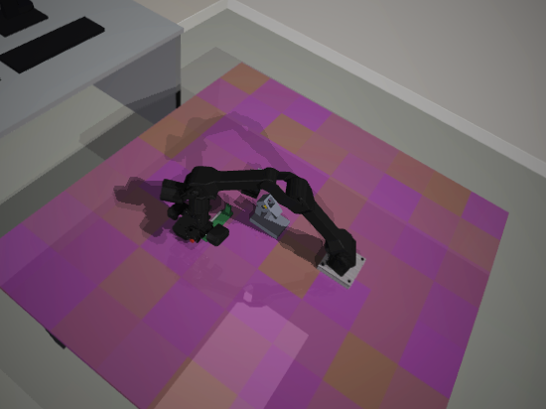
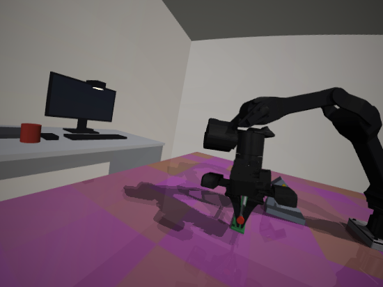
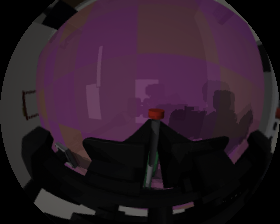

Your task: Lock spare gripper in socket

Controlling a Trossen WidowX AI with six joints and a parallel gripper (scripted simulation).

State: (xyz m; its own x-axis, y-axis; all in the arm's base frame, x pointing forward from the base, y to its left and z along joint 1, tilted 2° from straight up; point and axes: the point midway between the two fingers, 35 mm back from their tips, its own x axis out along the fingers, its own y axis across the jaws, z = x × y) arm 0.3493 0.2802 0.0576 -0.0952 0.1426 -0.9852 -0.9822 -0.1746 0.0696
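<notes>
The green cradle is 2 cm ahead of my gripper tip, 10 cm to the right of it and 1 cm below it. From my gripper tip the other things lie so: spare gripper: 6 cm ahead, 31 cm to the right, 1 cm below; grey mount: 7 cm behind, 24 cm to the right, 2 cm above.
</notes>
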